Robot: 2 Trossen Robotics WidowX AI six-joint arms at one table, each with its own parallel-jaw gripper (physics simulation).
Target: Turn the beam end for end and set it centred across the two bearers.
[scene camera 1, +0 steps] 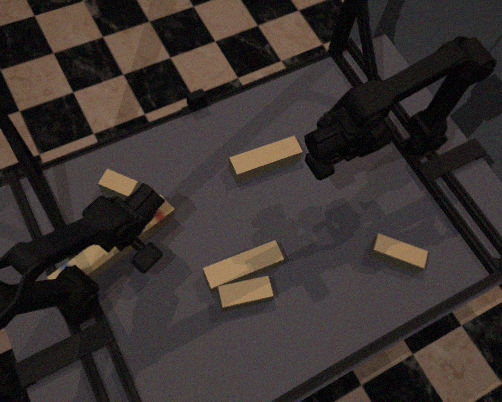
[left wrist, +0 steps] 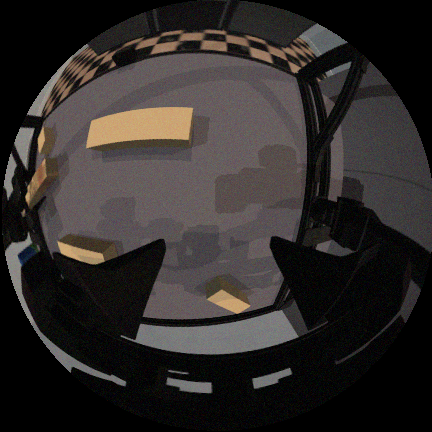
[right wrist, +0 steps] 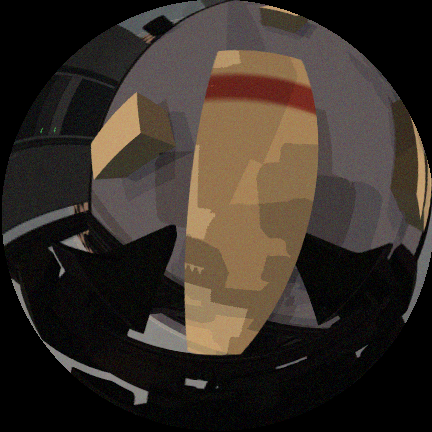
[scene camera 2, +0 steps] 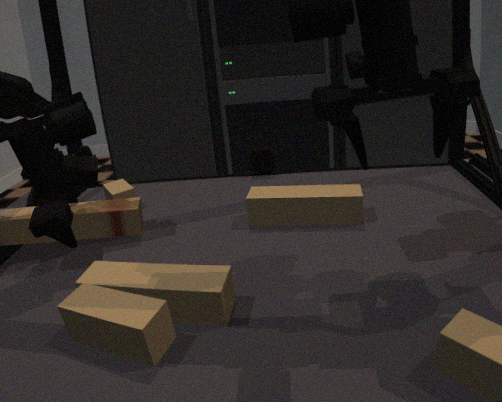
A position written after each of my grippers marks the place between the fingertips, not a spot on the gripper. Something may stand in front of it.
My left gripper (scene camera 2: 402, 162) is open, holding nothing. My right gripper (scene camera 2: 76, 230) is open, holding nothing. Also in view: a long beam (scene camera 2: 118, 217).
The long beam also shows in scene camera 1 (scene camera 1: 94, 260), in the left wrist view (left wrist: 47, 171) and in the right wrist view (right wrist: 254, 168). My left gripper is seen too in scene camera 1 (scene camera 1: 342, 164) and in the left wrist view (left wrist: 218, 243). My right gripper also shows in scene camera 1 (scene camera 1: 125, 237), in the left wrist view (left wrist: 40, 183) and in the right wrist view (right wrist: 232, 231).
